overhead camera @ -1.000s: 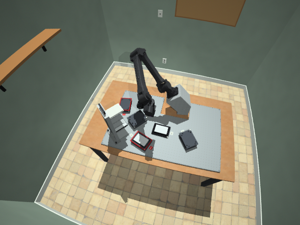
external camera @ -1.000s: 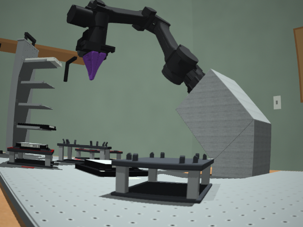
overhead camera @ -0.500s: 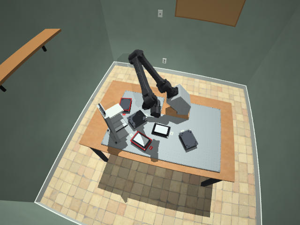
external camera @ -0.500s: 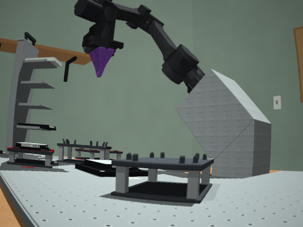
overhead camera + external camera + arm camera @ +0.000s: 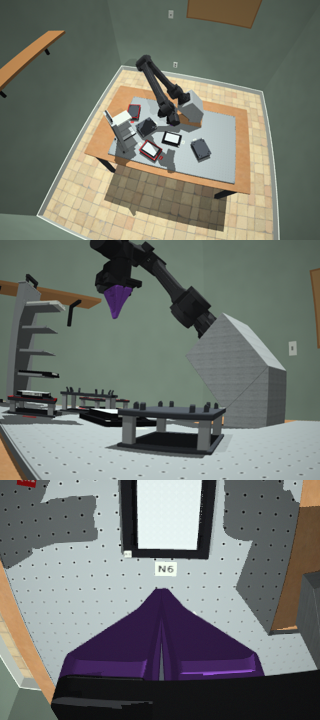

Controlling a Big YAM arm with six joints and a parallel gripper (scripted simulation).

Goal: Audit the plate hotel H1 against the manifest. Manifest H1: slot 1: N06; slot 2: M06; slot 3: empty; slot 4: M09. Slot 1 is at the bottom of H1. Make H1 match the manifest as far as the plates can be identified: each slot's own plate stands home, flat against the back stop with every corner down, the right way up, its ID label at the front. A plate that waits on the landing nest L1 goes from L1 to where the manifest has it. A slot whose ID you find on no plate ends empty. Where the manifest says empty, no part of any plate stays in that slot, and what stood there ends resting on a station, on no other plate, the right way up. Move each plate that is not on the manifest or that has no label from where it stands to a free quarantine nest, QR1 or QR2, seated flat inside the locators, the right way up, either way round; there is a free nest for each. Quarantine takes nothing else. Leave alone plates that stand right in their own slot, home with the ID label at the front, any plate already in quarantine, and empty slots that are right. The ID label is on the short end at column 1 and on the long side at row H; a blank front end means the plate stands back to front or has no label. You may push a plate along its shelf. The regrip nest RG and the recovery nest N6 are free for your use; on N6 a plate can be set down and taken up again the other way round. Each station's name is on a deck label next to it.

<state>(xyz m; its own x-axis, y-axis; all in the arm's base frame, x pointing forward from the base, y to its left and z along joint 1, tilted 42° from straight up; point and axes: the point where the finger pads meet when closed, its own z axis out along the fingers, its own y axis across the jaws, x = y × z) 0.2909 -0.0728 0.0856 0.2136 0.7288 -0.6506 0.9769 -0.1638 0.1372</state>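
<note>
Right now my hand is 24 cm above the flat black nest and 2 cm to the right of it. From my hand the other things lie so: regrip nest: 23 cm to the right, 19 cm below, 10 cm behind; then RG deck label: 25 cm below, 17 cm behind, 15 cm to the right; then N6 deck label: 25 cm below, 12 cm to the left, 2 cm ahead.
</note>
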